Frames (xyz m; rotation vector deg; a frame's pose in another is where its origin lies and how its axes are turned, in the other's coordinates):
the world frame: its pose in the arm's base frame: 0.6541 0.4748 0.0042 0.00 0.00 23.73
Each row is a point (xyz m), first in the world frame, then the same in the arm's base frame.
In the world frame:
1: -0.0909 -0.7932 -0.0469
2: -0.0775 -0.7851 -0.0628
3: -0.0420 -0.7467 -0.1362
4: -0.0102 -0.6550 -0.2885
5: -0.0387 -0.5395 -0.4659
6: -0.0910 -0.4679 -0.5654
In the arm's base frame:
1: 0.8901 -0.2879 -0.0427
2: 0.8991 -0.2751 -0.0586
3: 0.9161 -0.2257 -0.1320
4: 0.9084 -0.1289 -0.2843
5: 0.8358 -0.0347 -0.4617
6: 0.7591 0.0098 -0.5612

